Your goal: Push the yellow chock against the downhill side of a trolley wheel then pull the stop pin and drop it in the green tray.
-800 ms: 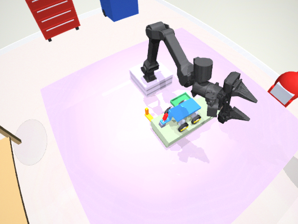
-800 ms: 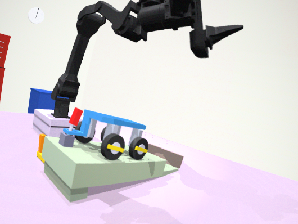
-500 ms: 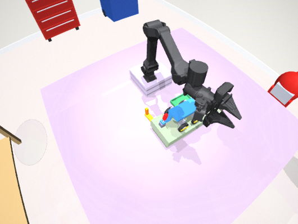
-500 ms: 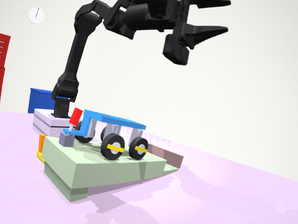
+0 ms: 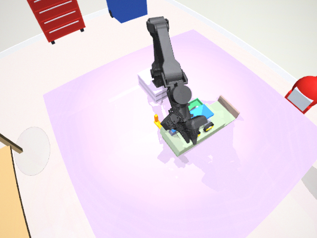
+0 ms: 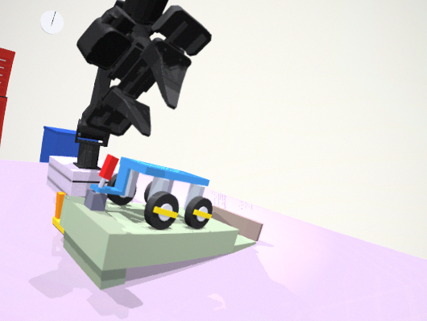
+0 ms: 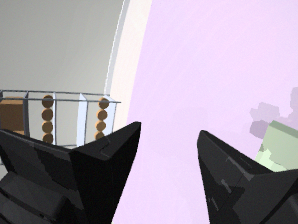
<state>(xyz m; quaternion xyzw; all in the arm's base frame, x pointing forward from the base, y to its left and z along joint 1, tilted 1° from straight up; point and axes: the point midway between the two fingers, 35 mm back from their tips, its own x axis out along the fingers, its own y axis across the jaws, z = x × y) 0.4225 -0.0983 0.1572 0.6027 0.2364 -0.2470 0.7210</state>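
My gripper tip is now 25 cm past the yellow chock, 1 cm to the left of it and 20 cm above it. The rest, counted from my gripper tip: red-headed stop pin: 14 cm behind, 1 cm to the left, 10 cm below; then blue trolley: 13 cm behind, 12 cm to the left, 11 cm below; then pale green ramp: 13 cm behind, 12 cm to the left, 18 cm below.
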